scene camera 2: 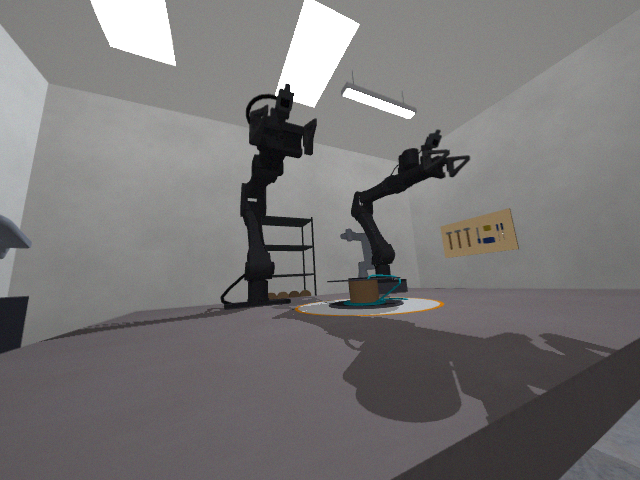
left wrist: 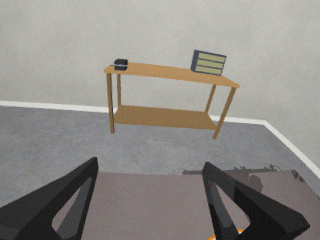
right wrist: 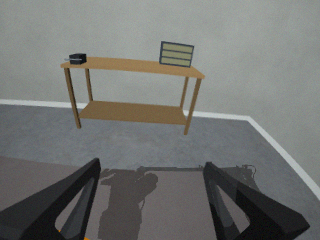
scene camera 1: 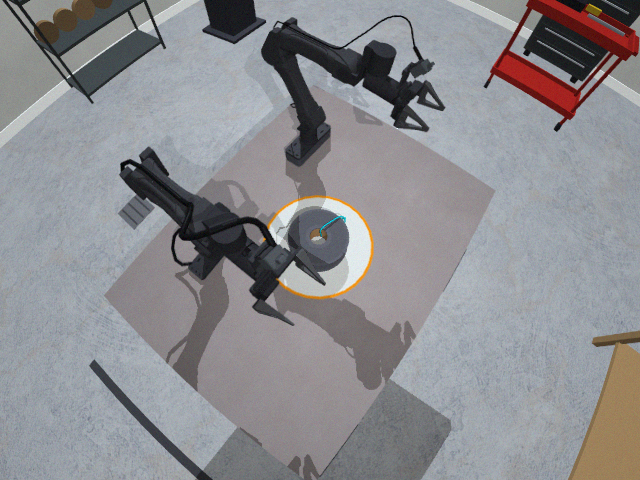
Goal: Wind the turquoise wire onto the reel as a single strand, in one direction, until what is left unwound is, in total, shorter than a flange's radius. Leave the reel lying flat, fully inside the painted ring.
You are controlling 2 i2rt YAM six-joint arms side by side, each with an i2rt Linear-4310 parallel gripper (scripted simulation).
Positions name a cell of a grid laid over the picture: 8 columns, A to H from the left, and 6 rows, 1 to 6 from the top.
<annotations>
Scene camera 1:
my left gripper: F2
my right gripper: D4
reel: D3
</annotations>
